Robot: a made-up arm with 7 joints.
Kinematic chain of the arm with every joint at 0, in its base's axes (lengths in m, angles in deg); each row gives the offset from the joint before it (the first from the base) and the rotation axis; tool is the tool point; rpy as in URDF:
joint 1: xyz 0 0 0.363 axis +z
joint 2: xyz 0 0 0 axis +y
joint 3: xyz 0 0 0.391 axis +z
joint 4: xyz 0.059 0 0 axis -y
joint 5: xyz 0.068 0 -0.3 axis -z
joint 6: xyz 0 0 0 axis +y
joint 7: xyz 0.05 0 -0.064 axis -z
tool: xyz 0 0 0 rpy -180 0 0
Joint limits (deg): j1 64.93..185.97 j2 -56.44..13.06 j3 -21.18..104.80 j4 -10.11..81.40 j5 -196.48..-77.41 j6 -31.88..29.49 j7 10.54..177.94
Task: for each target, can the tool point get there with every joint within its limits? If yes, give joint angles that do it. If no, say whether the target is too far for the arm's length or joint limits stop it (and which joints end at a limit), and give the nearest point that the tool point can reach.
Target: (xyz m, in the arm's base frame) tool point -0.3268 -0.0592 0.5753
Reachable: yes | joints 149.17 -7.88 28.15 41.99 -87.76 -11.55 131.53
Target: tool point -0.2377 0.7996 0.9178
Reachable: no: too far | nearest point -0.1429 0.4807 0.6965 | short by 0.400 m
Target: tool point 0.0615 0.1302 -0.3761
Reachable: no: joint limits stop it (at a limit: joint 1, joint 2, joint 3, joint 4) | nearest point 0.0844 -0.0425 0.3149 | short by 0.713 m
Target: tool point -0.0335 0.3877 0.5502
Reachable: yes | joints 75.25 1.45 15.01 50.14 -106.23 12.93 112.69
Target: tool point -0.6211 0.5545 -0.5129
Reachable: no: too far | nearest point -0.2484 0.2217 0.3918 | short by 1.034 m
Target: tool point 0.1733 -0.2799 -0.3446
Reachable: no: joint limits stop it (at a limit: joint 2, joint 3) | nearest point 0.1372 -0.2216 0.3065 | short by 0.655 m
